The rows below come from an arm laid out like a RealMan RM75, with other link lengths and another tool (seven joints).
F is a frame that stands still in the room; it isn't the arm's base.
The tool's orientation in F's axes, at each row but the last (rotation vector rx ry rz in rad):
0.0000 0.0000 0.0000
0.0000 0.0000 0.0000
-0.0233 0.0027 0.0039
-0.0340 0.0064 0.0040
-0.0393 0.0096 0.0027
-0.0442 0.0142 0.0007
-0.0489 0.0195 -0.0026
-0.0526 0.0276 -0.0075
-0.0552 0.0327 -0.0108
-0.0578 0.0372 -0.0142
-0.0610 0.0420 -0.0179
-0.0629 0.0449 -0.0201
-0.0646 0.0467 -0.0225
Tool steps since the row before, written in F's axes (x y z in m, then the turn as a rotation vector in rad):
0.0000 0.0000 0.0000 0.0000 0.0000 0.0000
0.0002 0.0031 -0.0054 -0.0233 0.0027 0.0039
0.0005 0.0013 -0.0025 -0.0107 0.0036 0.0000
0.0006 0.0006 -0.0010 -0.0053 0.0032 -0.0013
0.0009 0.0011 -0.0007 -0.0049 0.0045 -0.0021
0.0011 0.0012 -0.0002 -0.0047 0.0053 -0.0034
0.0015 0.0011 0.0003 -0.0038 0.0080 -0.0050
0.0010 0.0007 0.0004 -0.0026 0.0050 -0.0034
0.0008 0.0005 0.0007 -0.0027 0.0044 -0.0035
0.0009 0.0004 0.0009 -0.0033 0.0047 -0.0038
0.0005 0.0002 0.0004 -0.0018 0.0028 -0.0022
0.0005 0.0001 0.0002 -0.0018 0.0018 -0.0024
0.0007 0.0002 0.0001 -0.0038 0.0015 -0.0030
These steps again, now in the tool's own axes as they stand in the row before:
0.0000 0.0000 0.0000 0.0000 0.0000 0.0000
0.0002 0.0031 -0.0054 -0.0233 0.0027 0.0039
0.0005 0.0014 -0.0025 -0.0107 0.0036 0.0001
0.0006 0.0006 -0.0010 -0.0053 0.0033 -0.0012
0.0009 0.0011 -0.0006 -0.0049 0.0046 -0.0020
0.0011 0.0012 -0.0001 -0.0046 0.0054 -0.0032
0.0015 0.0011 0.0004 -0.0037 0.0082 -0.0047
0.0010 0.0007 0.0005 -0.0025 0.0052 -0.0032
0.0008 0.0005 0.0008 -0.0026 0.0046 -0.0033
0.0009 0.0004 0.0010 -0.0032 0.0049 -0.0036
0.0005 0.0002 0.0004 -0.0018 0.0029 -0.0021
0.0005 0.0001 0.0002 -0.0017 0.0019 -0.0024
0.0007 0.0002 0.0001 -0.0037 0.0016 -0.0031

